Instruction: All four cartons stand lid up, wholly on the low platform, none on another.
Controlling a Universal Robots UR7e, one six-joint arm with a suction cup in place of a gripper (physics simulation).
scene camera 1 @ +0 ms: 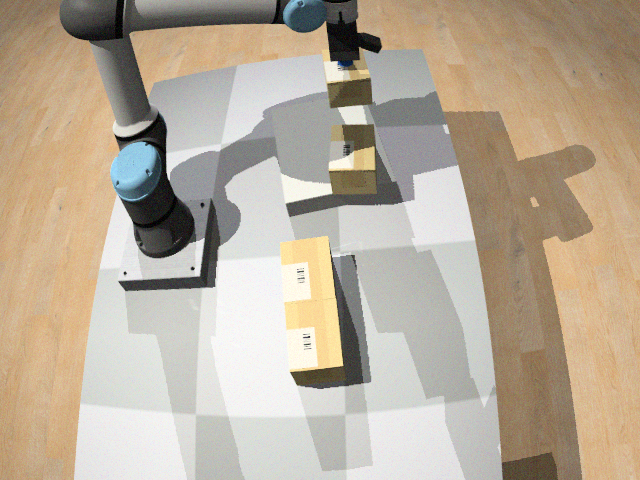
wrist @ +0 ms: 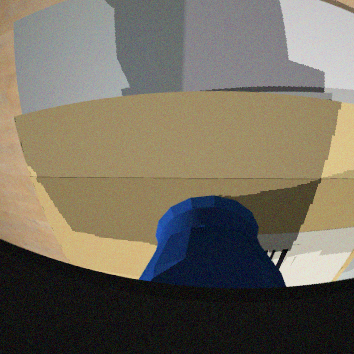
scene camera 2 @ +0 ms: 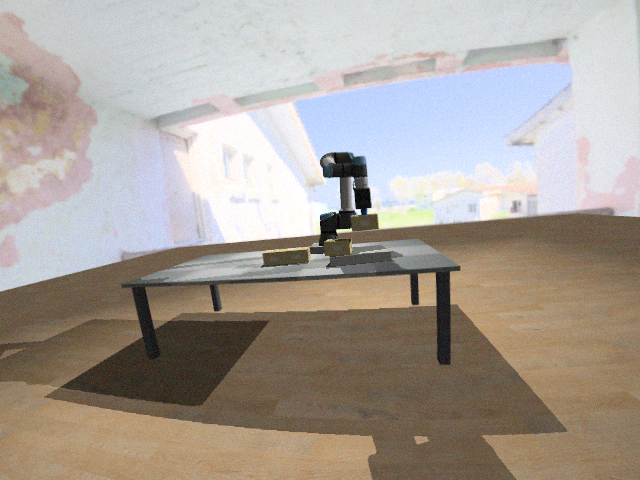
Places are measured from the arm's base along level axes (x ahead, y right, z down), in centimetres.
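Pixels of known places: hand at its tool point: [scene camera 1: 345, 66] [wrist: 204, 216] [scene camera 2: 364, 217]; arm's base at its link origin: [scene camera 1: 164, 231].
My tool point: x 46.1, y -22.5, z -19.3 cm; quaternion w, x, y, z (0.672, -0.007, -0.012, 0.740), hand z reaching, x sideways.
Ahead of a thing's pixels: the offset from my tool point to its top centre. "pt": to the spot under its first point. Level surfaces: height alone.
My suction gripper [scene camera 1: 345, 63] [scene camera 2: 364, 211] [wrist: 207, 240] is shut on a carton {dx -0.2, dy +0.3, dz -1.4 cm} [scene camera 1: 349, 91] [scene camera 2: 364, 222] [wrist: 175, 135], held lid up in the air above the far part of the low platform {dx -6.7, dy +4.9, dz +18.6 cm} [scene camera 1: 305, 192] [scene camera 2: 361, 258]. A second carton {dx -2.0, dy +15.3, dz +10.9 cm} [scene camera 1: 353, 180] [scene camera 2: 338, 247] stands lid up on the platform at its near right part, its label showing. Two more cartons stand lid up on the table, end to end: the farther one {dx -14.7, dy +40.3, dz +15.7 cm} [scene camera 1: 318, 268] and the nearer one {dx -14.9, dy +54.1, dz +15.7 cm} [scene camera 1: 325, 335]. In scene camera 2 this pair {pt dx -10.1, dy +47.2, dz +18.9 cm} [scene camera 2: 285, 256] shows left of the platform.
The robot's base plate [scene camera 1: 157, 276] is fixed on the table {dz +23.4 cm} [scene camera 1: 268, 439] [scene camera 2: 232, 273], left of the platform and the carton pair. The arm reaches over the far end of the table and casts shadows over the platform. Wooden floor [scene camera 1: 594, 310] lies around the table.
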